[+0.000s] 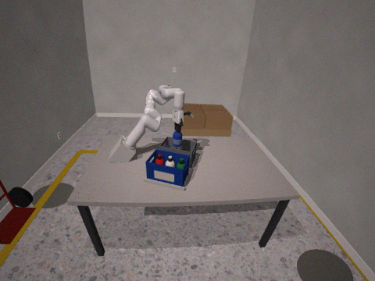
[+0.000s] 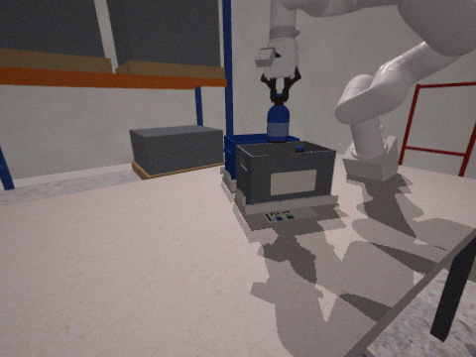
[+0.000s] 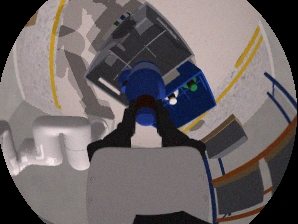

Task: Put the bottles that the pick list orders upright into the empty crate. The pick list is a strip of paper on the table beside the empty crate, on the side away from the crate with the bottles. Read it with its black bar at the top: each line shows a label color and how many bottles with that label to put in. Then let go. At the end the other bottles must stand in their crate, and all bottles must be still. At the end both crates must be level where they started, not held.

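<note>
Now: hand 25 cm above the grey crate, 4 cm to the right of it and 2 cm short of it. Also, from my hand: red-capped bottle: 25 cm below, 14 cm behind, 10 cm to the right; then white-capped bottle: 25 cm below, 13 cm to the right, 7 cm behind; then green-label bottle: 25 cm below, 17 cm to the right, 1 cm ahead.
</note>
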